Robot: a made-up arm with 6 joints. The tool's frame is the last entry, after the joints. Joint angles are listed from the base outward. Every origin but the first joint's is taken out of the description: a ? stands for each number. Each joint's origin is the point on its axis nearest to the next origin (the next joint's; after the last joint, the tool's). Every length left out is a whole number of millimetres.
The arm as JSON. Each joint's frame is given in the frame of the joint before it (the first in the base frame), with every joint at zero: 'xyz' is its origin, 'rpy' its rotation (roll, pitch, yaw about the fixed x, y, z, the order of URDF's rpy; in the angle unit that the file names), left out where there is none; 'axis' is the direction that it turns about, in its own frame. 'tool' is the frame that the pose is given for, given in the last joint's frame.
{
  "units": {
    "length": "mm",
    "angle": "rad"
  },
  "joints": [
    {
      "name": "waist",
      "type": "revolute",
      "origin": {
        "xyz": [
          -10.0,
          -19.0,
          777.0
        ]
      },
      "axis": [
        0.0,
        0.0,
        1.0
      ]
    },
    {
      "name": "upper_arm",
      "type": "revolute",
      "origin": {
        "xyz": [
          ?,
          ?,
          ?
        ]
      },
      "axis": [
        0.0,
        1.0,
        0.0
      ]
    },
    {
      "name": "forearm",
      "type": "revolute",
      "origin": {
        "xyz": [
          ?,
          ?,
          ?
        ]
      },
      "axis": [
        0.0,
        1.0,
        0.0
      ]
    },
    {
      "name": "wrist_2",
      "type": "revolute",
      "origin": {
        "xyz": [
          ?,
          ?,
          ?
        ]
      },
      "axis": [
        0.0,
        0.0,
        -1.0
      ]
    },
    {
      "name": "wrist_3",
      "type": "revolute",
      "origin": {
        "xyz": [
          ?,
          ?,
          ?
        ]
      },
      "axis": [
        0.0,
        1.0,
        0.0
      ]
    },
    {
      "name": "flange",
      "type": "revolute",
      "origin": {
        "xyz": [
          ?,
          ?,
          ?
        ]
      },
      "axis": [
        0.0,
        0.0,
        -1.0
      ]
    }
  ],
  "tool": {
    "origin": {
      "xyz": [
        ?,
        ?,
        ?
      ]
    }
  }
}
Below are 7 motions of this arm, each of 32 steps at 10 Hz.
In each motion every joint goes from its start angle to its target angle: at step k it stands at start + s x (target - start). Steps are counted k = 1, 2, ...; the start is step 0. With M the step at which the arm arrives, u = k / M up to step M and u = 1 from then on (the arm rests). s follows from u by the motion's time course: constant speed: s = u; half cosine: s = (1 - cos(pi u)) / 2; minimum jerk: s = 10 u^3 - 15 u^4 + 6 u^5.
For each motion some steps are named. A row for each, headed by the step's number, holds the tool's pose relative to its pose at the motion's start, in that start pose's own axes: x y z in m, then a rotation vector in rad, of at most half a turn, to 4 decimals.
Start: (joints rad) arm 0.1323 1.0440 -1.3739 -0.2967 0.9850 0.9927
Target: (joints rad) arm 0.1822 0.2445 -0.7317 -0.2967 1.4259 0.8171
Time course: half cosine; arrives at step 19
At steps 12, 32:
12: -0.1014 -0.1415 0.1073 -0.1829 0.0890 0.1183
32: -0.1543 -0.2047 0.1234 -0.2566 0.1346 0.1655

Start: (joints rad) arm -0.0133 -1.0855 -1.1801 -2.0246 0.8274 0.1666
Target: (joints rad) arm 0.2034 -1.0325 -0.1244 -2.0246 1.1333 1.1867
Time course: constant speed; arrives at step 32
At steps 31, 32:
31: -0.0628 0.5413 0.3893 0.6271 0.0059 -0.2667
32: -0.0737 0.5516 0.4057 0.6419 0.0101 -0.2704

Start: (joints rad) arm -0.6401 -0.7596 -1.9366 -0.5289 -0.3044 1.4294
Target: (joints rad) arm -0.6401 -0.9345 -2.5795 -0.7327 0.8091 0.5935
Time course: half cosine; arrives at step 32
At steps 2, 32:
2: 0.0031 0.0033 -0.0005 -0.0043 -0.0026 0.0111
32: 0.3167 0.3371 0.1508 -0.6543 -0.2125 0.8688

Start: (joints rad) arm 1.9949 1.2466 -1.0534 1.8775 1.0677 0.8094
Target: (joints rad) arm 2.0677 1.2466 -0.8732 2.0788 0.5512 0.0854
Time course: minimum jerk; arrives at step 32
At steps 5, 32:
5: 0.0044 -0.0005 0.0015 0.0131 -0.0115 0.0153
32: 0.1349 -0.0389 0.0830 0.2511 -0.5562 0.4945

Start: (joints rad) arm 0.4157 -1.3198 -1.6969 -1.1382 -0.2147 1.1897
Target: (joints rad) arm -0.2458 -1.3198 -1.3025 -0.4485 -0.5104 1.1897
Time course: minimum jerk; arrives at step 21
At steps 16, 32:
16: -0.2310 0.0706 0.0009 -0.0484 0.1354 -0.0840
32: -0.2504 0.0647 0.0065 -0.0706 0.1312 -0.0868

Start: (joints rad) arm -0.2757 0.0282 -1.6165 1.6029 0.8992 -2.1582
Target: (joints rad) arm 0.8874 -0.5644 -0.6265 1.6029 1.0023 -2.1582
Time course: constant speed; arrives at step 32
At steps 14, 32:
14: 0.0930 0.3496 -0.1460 0.5339 -0.1860 -0.1273
32: 0.1757 0.7828 -0.0232 1.2549 -0.3534 -0.1954

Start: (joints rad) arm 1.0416 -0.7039 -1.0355 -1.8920 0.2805 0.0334
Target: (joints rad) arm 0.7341 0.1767 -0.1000 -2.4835 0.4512 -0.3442
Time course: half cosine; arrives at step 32
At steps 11, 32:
11: 0.0466 0.3101 -0.0240 0.4085 -0.0740 0.3805
32: 0.0175 0.7649 0.5142 1.3430 -0.9356 1.0299

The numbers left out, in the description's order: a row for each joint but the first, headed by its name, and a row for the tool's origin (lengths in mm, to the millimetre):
upper_arm: -20.0 -4.0 0.0
forearm: 77.0 0.0 335.0
wrist_2: 88.0 0.0 -540.0
wrist_3: -13.0 15.0 0.0
flange: 94.0 0.0 -101.0
tool: 6.0 -18.0 0.0

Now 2 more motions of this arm.
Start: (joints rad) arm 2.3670 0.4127 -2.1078 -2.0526 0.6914 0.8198
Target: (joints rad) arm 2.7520 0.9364 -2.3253 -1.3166 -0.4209 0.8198
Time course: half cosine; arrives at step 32
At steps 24, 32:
24: 0.1867 0.2868 0.3348 1.1831 -0.6194 -0.5975
32: 0.2011 0.3082 0.4000 1.3482 -0.7257 -0.7319

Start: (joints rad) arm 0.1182 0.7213 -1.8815 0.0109 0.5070 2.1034
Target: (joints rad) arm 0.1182 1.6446 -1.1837 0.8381 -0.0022 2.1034
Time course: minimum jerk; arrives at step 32
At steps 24, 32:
24: 0.5349 -0.8003 -0.2057 -0.6363 -0.7792 -0.6999
32: 0.5926 -0.8799 -0.1450 -0.6533 -0.9372 -0.7414

